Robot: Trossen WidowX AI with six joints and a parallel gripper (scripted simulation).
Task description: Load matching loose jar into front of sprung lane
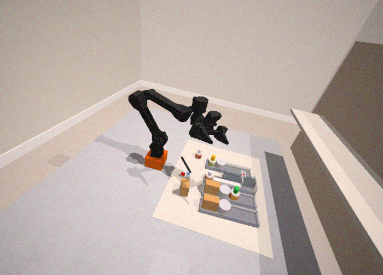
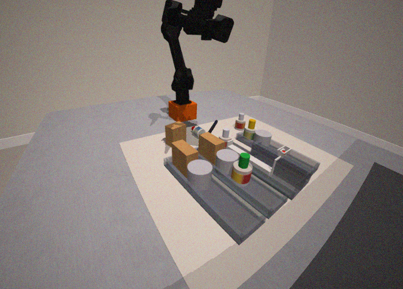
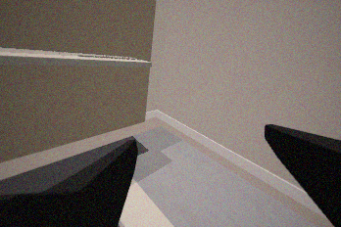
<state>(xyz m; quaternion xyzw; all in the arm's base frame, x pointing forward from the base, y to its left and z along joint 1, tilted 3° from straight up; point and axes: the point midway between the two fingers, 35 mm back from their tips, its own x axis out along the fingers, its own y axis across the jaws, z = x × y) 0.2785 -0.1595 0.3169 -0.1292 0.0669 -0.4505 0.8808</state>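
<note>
Right now the yellow-capped jar is 4 cm ahead of my gripper tip, 27 cm to the left of it and 33 cm below it. The rest, counted from my gripper tip: narrow lane (18 cm ahead, 16 cm to the left, 36 cm below); then red mark (21 cm ahead, 17 cm to the left, 31 cm below); then brown box (10 cm behind, 4 cm to the left, 34 cm below).
</note>
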